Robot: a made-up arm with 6 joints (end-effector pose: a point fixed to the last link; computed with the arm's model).
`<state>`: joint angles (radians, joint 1 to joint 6).
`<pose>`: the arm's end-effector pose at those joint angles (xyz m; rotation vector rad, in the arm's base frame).
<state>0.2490 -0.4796 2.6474 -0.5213 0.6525 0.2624</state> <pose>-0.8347 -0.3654 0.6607 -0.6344 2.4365 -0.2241</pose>
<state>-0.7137 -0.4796 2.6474 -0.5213 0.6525 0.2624</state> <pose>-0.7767 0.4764 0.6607 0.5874 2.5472 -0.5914</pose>
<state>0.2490 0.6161 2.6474 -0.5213 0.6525 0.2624</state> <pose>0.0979 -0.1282 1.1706 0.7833 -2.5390 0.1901</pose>
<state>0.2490 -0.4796 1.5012 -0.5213 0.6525 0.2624</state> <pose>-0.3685 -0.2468 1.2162 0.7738 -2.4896 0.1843</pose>
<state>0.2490 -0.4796 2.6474 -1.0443 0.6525 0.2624</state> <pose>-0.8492 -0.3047 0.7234 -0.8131 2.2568 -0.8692</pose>
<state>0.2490 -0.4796 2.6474 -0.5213 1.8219 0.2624</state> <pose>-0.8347 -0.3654 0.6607 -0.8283 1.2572 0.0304</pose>
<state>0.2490 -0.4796 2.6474 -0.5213 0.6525 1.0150</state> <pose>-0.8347 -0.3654 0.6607 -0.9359 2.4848 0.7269</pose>
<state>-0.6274 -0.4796 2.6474 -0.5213 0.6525 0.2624</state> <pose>-0.8149 0.4076 0.6607 0.4747 2.5580 -0.5610</pose>
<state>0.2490 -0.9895 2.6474 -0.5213 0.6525 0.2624</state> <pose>-0.9763 -0.4014 0.1540 -0.4582 1.9573 -0.1983</pose>
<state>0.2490 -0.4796 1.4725 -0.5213 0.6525 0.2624</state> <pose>-0.3503 -0.2422 1.2214 0.7684 -2.4615 0.1810</pose>
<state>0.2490 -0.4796 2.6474 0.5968 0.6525 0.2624</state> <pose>-0.8390 -0.3594 0.4794 -0.1395 2.3416 1.1645</pose>
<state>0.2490 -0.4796 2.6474 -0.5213 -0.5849 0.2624</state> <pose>-0.8347 -0.3654 0.6607 0.0253 -2.5891 0.4272</pose>
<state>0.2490 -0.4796 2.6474 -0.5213 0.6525 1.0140</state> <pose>-0.8347 -0.3654 0.6607 -0.9355 2.4850 0.7256</pose>
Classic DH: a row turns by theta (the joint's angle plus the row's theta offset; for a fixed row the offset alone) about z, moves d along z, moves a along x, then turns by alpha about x. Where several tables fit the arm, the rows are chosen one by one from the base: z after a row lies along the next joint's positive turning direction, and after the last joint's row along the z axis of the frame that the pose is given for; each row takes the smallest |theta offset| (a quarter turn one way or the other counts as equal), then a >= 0, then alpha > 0; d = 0 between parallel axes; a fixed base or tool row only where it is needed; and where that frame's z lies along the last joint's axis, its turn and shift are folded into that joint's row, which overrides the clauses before.
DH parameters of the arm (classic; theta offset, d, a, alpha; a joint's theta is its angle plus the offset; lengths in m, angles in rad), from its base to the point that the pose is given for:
joint 1: 0 0.1271 0 -1.5708
joint 2: -1.5708 0 0.4944 3.1416
joint 3: 0 0 0 -1.5708
joint 4: 0 -0.6722 0 1.5708
joint 5: 0 0.1711 0 -1.5708
joint 6: 1.5708 0 0 1.5708
tool (fixed): -1.5708 0 0 0

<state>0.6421 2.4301 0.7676 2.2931 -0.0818 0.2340</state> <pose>0.2439 0.3236 -0.9285 2.1763 -0.0448 -2.1640</pose>
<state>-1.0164 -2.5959 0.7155 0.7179 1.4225 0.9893</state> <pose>-0.5834 0.6974 -0.5200 0.1996 0.9441 0.3265</pose>
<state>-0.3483 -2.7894 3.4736 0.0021 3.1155 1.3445</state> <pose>0.4130 -0.3320 -0.3502 0.4456 2.2853 1.8302</pose>
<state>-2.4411 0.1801 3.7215 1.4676 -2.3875 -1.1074</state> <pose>0.3437 0.3128 0.1951 -0.2196 -2.7686 -0.3783</pose>
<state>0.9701 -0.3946 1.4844 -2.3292 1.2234 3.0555</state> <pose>-0.2529 -0.1609 1.2617 0.3501 -0.5347 0.1372</pose>
